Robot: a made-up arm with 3 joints.
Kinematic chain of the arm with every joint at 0, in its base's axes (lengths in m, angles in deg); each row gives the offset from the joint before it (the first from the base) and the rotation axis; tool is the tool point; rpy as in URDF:
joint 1: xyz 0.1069 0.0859 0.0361 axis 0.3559 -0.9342 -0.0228
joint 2: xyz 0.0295 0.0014 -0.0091 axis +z
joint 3: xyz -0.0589 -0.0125 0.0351 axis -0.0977 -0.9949 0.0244
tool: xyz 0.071 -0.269 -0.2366 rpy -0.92 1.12 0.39
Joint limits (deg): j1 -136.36..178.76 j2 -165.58..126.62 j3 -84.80..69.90
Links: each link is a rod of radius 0.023 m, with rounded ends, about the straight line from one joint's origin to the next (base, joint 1, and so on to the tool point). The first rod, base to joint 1, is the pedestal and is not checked.
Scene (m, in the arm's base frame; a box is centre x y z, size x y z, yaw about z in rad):
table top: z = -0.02
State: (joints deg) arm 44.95 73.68 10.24
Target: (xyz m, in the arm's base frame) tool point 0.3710 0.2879 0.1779
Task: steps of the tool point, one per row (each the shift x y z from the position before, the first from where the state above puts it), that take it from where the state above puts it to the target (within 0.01 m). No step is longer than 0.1 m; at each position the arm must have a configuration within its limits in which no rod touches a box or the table.
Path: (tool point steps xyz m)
1: -0.0161 0.0757 0.0375
2: -0.0343 0.0745 0.0246
3: -0.0502 0.0676 0.0117

